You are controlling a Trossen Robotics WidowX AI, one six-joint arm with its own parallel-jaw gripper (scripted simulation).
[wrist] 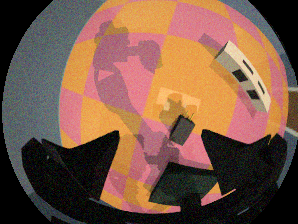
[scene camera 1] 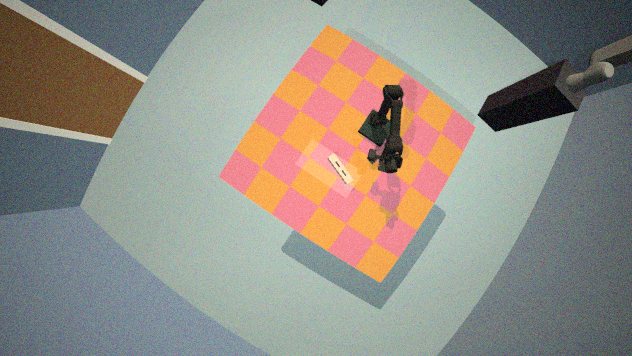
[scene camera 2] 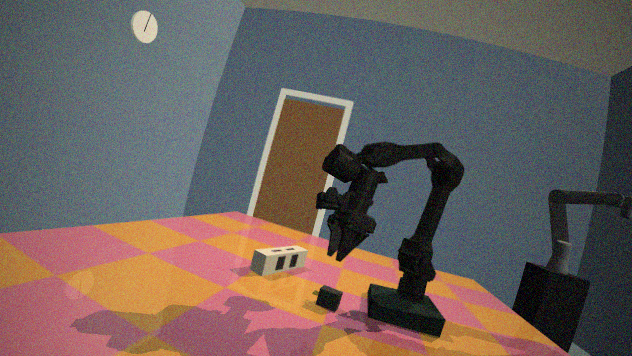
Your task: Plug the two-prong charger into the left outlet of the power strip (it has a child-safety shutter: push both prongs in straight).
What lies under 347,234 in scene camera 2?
My gripper.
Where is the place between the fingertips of my gripper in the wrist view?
161,135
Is my gripper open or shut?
Open.
